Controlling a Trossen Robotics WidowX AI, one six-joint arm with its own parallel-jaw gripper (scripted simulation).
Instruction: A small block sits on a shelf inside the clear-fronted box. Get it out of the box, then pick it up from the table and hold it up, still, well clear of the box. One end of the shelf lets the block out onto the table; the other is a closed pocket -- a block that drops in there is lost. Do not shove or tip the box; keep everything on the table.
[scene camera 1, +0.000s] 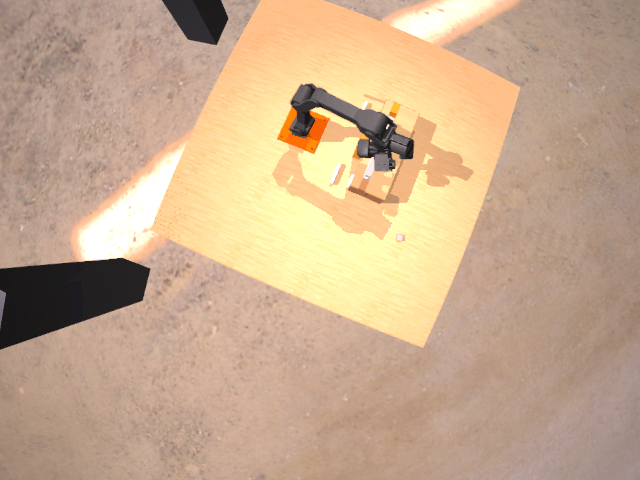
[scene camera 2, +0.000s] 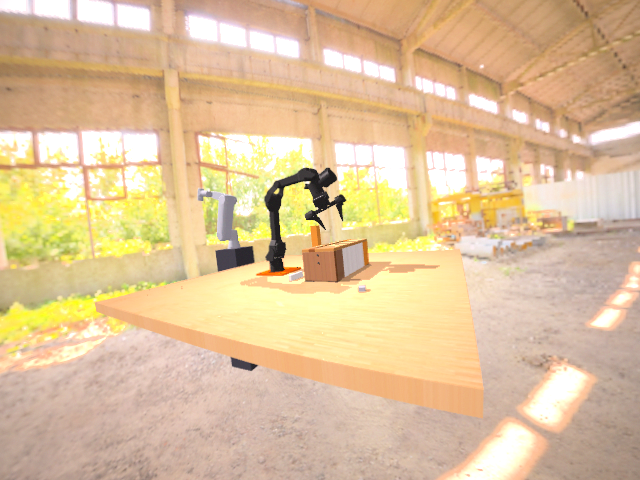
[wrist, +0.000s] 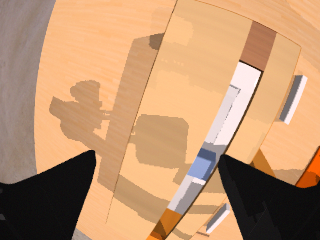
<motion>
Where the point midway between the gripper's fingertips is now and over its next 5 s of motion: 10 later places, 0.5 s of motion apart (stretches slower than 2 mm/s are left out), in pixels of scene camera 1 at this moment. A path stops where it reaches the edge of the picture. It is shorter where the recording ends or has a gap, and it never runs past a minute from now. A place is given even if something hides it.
The gripper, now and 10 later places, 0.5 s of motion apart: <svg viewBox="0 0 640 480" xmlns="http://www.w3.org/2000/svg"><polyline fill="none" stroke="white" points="389,157 366,167 367,163 370,158 372,151 374,146 374,144 374,139 373,133 373,130 372,130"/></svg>
</motion>
